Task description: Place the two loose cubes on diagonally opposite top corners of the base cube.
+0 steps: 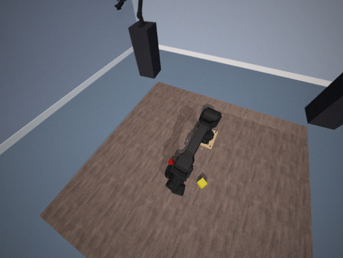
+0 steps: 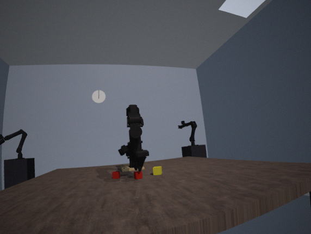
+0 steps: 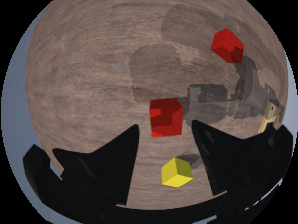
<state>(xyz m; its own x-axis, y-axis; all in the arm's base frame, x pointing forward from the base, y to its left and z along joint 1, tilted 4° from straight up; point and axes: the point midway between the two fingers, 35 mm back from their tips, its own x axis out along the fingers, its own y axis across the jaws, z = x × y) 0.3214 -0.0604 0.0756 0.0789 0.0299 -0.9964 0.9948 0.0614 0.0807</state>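
My gripper tip is now 120 mm to the right of the yellow cube, 30 mm past it and 20 mm above it.
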